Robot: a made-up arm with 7 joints.
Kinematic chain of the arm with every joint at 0, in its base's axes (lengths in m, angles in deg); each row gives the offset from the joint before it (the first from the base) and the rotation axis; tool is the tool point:
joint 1: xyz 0 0 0.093 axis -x
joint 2: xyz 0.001 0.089 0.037 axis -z
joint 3: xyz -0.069 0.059 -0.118 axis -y
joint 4: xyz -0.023 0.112 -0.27 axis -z
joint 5: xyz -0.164 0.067 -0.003 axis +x
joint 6: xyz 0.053 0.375 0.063 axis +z
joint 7: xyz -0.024 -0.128 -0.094 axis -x
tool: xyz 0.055 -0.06 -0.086
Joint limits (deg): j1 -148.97..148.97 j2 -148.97..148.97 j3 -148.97..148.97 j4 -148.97..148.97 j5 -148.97..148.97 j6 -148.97..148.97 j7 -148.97..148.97
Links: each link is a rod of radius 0.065 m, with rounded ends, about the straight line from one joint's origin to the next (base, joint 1, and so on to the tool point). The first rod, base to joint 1, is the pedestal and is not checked.
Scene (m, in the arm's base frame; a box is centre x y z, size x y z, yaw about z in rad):
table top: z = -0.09
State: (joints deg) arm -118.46 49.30 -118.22 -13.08 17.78 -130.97 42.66
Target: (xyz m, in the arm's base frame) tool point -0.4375 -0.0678 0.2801
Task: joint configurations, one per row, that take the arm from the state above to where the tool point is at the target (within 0.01 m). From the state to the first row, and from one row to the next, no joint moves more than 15 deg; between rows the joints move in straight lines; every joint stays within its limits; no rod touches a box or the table.
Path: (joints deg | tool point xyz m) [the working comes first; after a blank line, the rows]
Joints at the target: -81.41 40.36 -58.62 -99.87 25.26 -79.13 49.36
Straight joint move there: clear.

1: -112.29 47.81 -108.29 -27.55 19.03 -122.33 43.78 | 0.3290 -0.6351 0.3294
2: -106.11 46.32 -98.35 -42.01 20.27 -113.69 44.89 | 0.1279 -0.6346 0.3397
3: -99.94 44.83 -88.42 -56.48 21.52 -105.05 46.01 | -0.0804 -0.5668 0.3667
4: -93.76 43.34 -78.48 -70.94 22.77 -96.41 47.13 | -0.2606 -0.4317 0.3794
5: -87.59 41.85 -68.55 -85.41 24.02 -87.77 48.24 | -0.3848 -0.2531 0.3527
6: -81.41 40.36 -58.62 -99.87 25.26 -79.13 49.36 | -0.4375 -0.0678 0.2801

